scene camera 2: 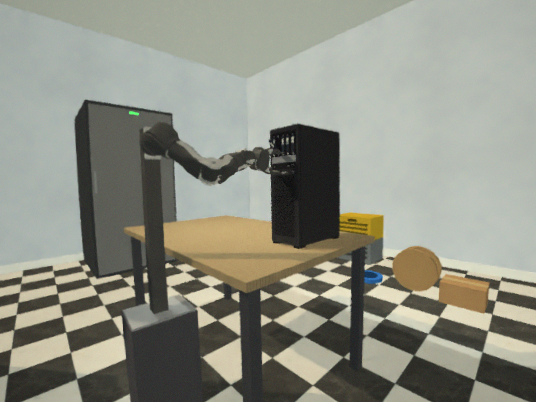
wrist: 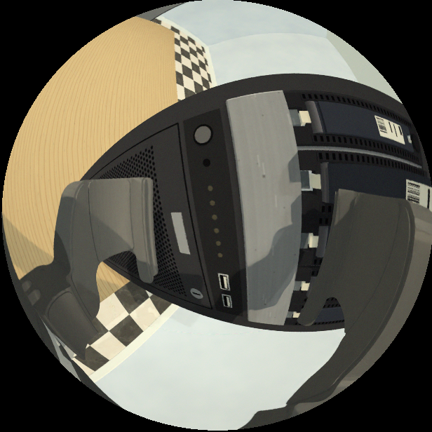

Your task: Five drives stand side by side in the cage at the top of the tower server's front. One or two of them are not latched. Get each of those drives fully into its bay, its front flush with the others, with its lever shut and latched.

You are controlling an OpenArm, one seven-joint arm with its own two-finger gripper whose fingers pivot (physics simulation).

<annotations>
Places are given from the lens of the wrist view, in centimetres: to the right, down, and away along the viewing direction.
black tower server (wrist: 186, 149): -2, -4, 8
drive (wrist: 331, 312): 8, 7, 6
</annotations>
